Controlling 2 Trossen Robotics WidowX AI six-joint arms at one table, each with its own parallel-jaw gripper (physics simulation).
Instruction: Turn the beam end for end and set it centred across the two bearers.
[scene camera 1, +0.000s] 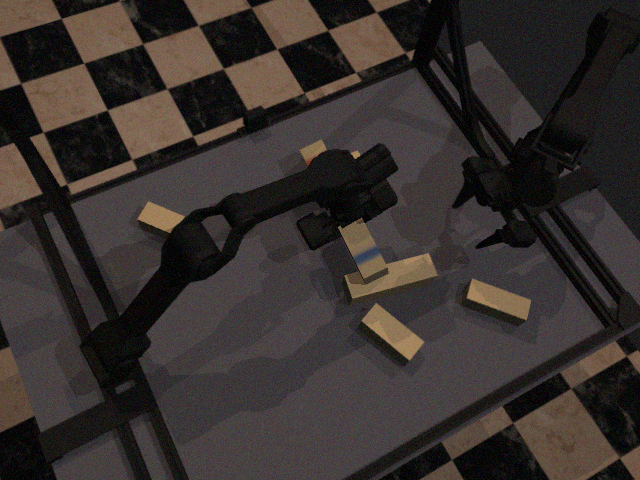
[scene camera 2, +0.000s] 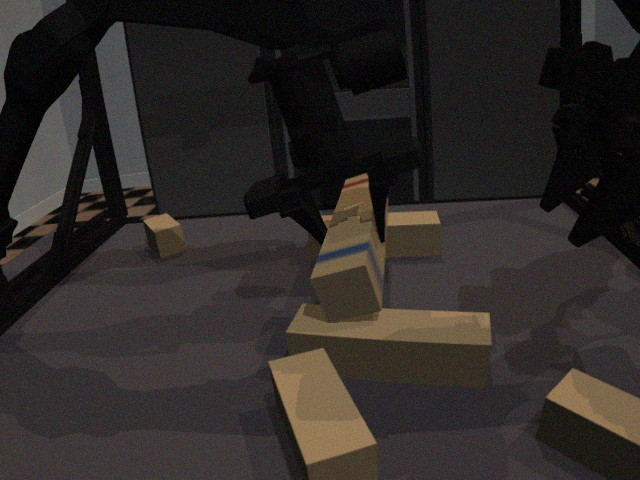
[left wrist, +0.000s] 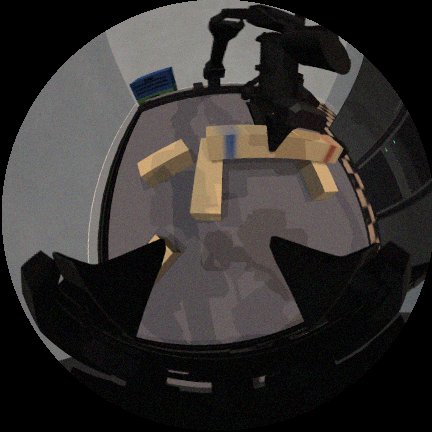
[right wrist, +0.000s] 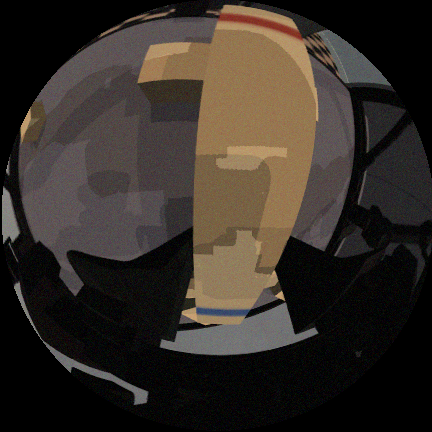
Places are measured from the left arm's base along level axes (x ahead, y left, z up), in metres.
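Where they show: left gripper, fingertip midpoint: (scene camera 1: 465, 227) (scene camera 2: 556, 224) (left wrist: 218, 243); right gripper, fingertip midpoint: (scene camera 1: 351, 228) (left wrist: 265, 143) (right wrist: 232, 231); left arm's base, link origin: (right wrist: 350, 211); right arm's base, link origin: (scene camera 1: 116, 367) (left wrist: 213, 88).
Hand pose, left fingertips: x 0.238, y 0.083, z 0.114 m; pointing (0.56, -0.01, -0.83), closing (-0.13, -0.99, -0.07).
Things, the pixels of their top centre, and the offset from my left fingertips.
- beam, top centre: (right wrist: 273, 197) (scene camera 2: 357, 204) (scene camera 1: 344, 203) (left wrist: 288, 130) dx +0.170, dy -0.156, dz -0.028 m
- far bearer, top centre: (right wrist: 251, 68) (scene camera 2: 374, 219) (left wrist: 316, 158) dx +0.152, dy -0.258, dz -0.087 m
- loose block, top centre: (scene camera 2: 316, 398) (scene camera 1: 392, 331) (right wrist: 203, 316) (left wrist: 160, 155) dx +0.202, dy +0.097, dz -0.083 m
- third block, top centre: (scene camera 2: 160, 222) (scene camera 1: 161, 217) dx +0.493, dy -0.314, dz -0.089 m
The beam (scene camera 1: 364, 248) (scene camera 2: 343, 263) (left wrist: 240, 142) (right wrist: 250, 100) has a blue band near its front end and a red band near its far end. My right gripper (scene camera 2: 352, 237) (right wrist: 232, 231) is shut on the beam between the bands. The blue end lies over the left part of the near bearer (scene camera 1: 408, 273) (scene camera 2: 423, 328) (left wrist: 206, 185) in scene camera 2; whether they touch is unclear. The far bearer (scene camera 2: 413, 232) (left wrist: 320, 180) (right wrist: 170, 65) is partly hidden behind and under the beam. My left gripper (scene camera 1: 466, 226) (scene camera 2: 559, 225) (left wrist: 218, 243) is open and empty, right of the near bearer.
A loose block (scene camera 1: 392, 333) (scene camera 2: 320, 403) (left wrist: 165, 160) lies in front of the near bearer. Another block (scene camera 1: 496, 302) (scene camera 2: 594, 413) lies at its front right. A third block (scene camera 1: 160, 217) (scene camera 2: 164, 235) lies at the left, partly behind the right arm in scene camera 1.
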